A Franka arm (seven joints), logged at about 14 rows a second.
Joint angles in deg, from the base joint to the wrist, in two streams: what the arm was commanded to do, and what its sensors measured. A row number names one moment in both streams.
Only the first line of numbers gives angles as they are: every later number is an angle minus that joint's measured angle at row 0.
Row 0, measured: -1.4, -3.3, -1.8, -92.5, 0.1, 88.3, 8.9
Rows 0 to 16, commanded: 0.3, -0.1, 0.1, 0.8, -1.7, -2.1, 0.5; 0.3, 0.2, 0.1, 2.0, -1.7, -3.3, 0.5; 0.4, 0.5, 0.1, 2.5, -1.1, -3.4, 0.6; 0.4, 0.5, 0.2, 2.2, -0.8, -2.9, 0.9; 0.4, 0.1, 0.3, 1.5, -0.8, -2.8, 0.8; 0.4, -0.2, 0.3, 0.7, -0.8, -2.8, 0.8; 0.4, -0.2, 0.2, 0.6, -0.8, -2.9, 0.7; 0.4, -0.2, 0.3, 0.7, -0.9, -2.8, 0.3; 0.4, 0.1, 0.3, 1.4, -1.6, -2.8, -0.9; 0.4, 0.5, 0.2, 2.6, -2.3, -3.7, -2.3; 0.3, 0.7, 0.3, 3.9, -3.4, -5.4, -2.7; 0.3, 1.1, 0.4, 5.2, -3.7, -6.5, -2.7; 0.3, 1.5, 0.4, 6.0, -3.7, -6.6, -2.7; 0.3, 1.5, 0.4, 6.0, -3.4, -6.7, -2.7; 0.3, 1.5, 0.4, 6.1, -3.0, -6.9, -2.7; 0.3, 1.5, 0.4, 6.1, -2.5, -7.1, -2.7; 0.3, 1.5, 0.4, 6.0, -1.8, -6.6, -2.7
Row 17, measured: 0.4, 0.2, 0.2, 4.2, -2.4, -5.7, -1.6
